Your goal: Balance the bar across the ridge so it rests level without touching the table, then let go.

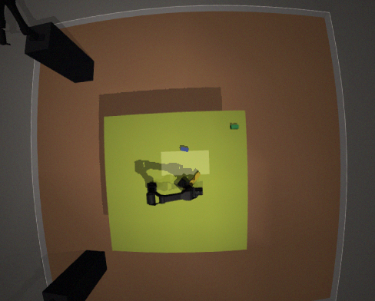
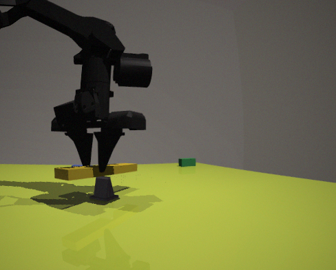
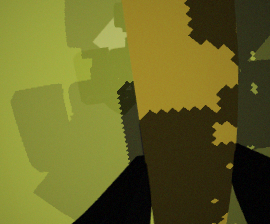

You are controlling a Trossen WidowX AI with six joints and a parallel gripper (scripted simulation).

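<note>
The yellow bar is 20 mm ahead of my gripper tip and 20 mm to the left of it. From my gripper tip the other things lie so: blue block (30 mm behind, 310 mm to the left, 40 mm below); green block (420 mm ahead, 490 mm to the left, 40 mm below).
</note>
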